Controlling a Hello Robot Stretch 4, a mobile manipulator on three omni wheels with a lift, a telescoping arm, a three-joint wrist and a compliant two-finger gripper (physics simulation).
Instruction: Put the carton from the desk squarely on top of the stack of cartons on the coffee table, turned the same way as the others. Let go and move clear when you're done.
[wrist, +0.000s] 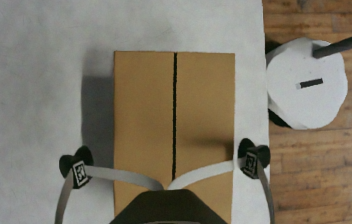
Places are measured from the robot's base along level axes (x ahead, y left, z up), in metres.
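Pixels of known places: hand at its tool point: (166, 158).
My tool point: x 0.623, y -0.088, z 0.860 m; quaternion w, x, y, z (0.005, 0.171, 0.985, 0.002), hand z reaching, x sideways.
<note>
Behind a point stands the place of what it marks.
A brown carton (145, 110) @(x 0.622, y -0.142, z 0.872 m) with a dark lengthwise seam lies flat on a pale grey surface (40, 60) @(x 0.783, y -0.301, z 0.692 m), its long sides running up and down the wrist view. Its near end is hidden behind the gripper body. My gripper (165, 163) @(x 0.623, y -0.088, z 0.860 m) is open, with one fingertip out past the carton's left side and the other just past its right side. Neither fingertip appears to touch the carton. How far the fingertips are above or below its top is hard to tell. The stack of cartons on the coffee table cannot be made out in this view.
The pale surface's edge runs down the view to the right of the carton. Past it are the wooden floor (310, 175) @(x 0.029, y 0.507, z -0.028 m) and a white rounded base (305, 105) @(x 0.055, y 0.084, z 0.187 m) with a dark pole. The carton's shadow falls to its left.
</note>
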